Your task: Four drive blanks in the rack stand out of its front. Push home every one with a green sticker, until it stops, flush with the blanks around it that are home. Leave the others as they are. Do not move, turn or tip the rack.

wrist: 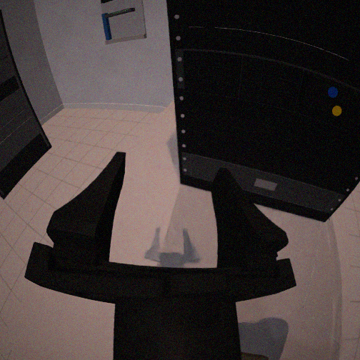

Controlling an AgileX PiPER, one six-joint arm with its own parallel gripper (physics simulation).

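The black rack (182, 107) stands upright at the right of the wrist view, its front dark. A blue sticker (333, 92) and a yellow sticker (337, 111) show near its right side, one above the other. No green sticker shows in this view. The edges of the drive blanks are too dark to tell which stand out. My gripper (171, 169) is open and empty, in front of the rack and towards its lower left, with its right finger overlapping the rack's lower edge in the view. The rack's upper part is cut off by the frame.
Another dark cabinet (22, 117) stands at the far left. A wall panel (125, 22) with a blue part hangs on the back wall (100, 75). A pale label (265, 184) is on the rack's lower strip. The gripper's shadow (171, 257) falls on the pale surface between the fingers.
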